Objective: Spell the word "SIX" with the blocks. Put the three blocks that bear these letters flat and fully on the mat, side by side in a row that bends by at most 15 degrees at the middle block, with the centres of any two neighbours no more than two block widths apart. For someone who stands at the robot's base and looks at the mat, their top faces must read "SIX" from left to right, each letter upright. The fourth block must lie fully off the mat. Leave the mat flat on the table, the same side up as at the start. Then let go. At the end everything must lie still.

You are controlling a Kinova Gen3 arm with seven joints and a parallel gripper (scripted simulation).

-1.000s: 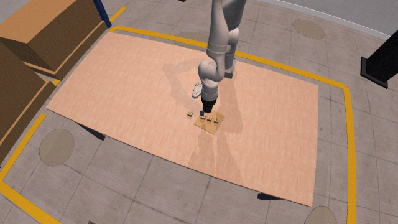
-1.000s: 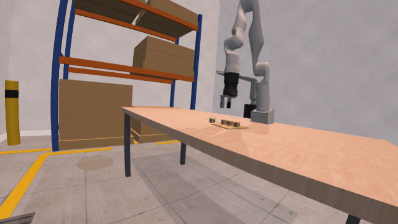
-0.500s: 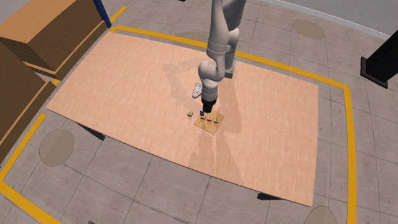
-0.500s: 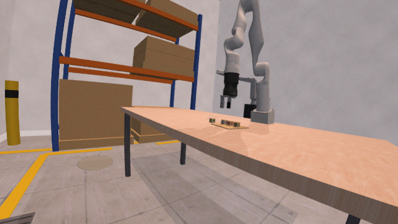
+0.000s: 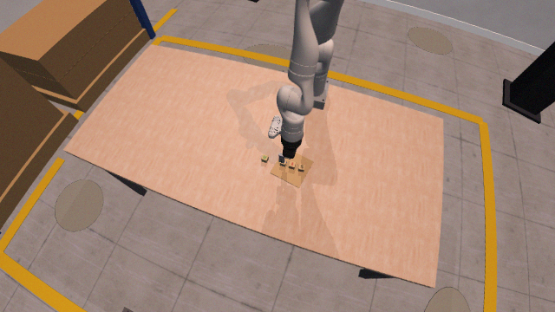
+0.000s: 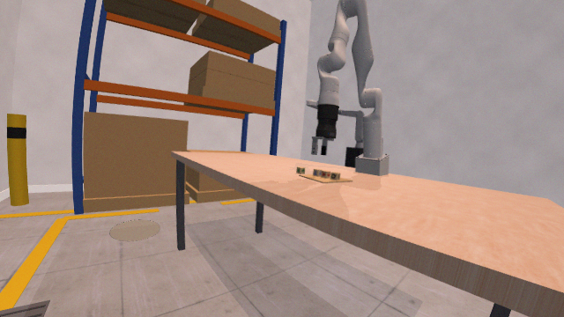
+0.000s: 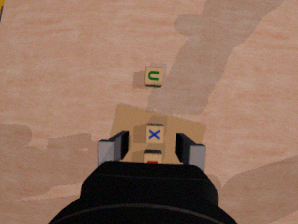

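Now: the block 80 mm below my hand, 40 mm to the left of it and 10 mm behind it. Round my hand: tan mat 100 mm below, 40 mm to the left, 10 mm behind.
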